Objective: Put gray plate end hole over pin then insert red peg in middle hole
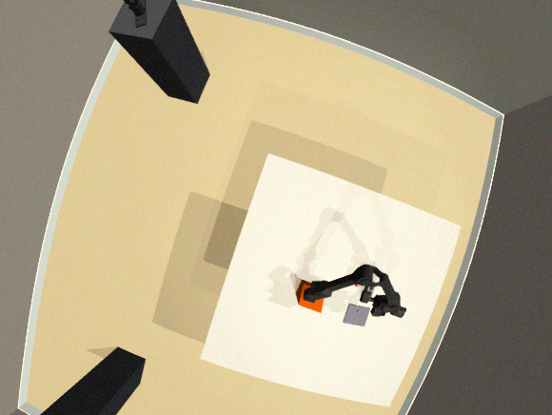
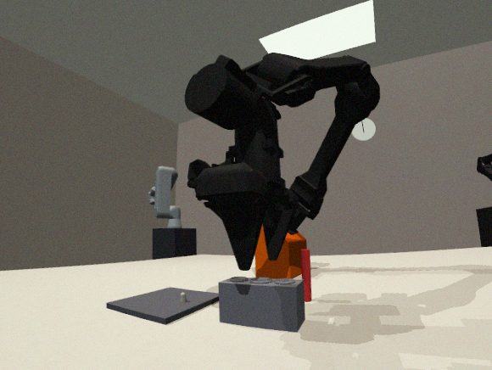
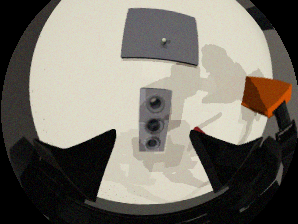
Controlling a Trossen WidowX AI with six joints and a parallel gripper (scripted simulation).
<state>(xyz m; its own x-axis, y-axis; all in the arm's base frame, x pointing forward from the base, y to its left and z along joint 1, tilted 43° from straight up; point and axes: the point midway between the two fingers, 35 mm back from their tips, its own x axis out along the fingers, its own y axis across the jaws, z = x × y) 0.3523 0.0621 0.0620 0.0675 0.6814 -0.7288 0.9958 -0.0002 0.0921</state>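
The plate is 30 mm below my gripper tip. From my gripper tip the other things lie so: red peg: 110 mm behind, 30 mm to the left, 30 mm below; base: 150 mm to the right, 60 mm below.
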